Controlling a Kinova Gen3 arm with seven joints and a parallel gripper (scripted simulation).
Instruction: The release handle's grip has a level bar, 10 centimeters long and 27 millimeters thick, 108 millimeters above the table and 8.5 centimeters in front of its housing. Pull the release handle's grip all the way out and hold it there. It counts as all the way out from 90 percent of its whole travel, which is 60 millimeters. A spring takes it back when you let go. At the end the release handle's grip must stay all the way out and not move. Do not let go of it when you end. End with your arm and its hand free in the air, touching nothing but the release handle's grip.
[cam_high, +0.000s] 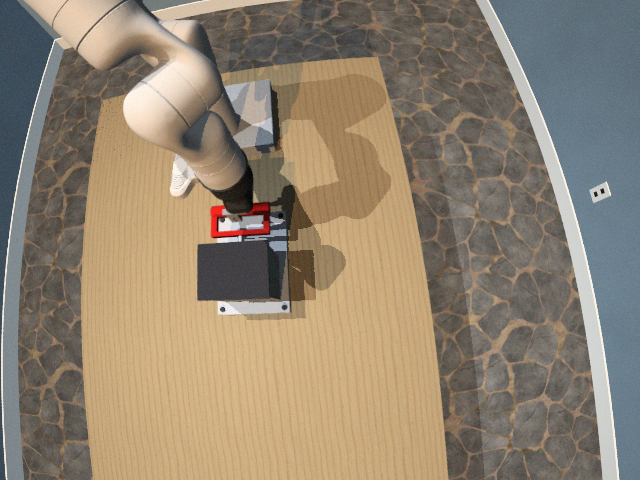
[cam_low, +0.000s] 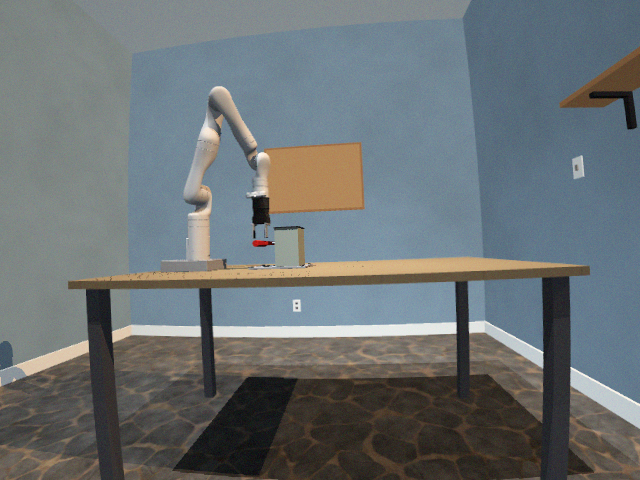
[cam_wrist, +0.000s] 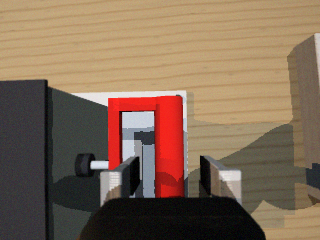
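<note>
Right now the base plate is 9 cm ahead of my hand, 2 cm to the right of it and 14 cm below it.
</note>
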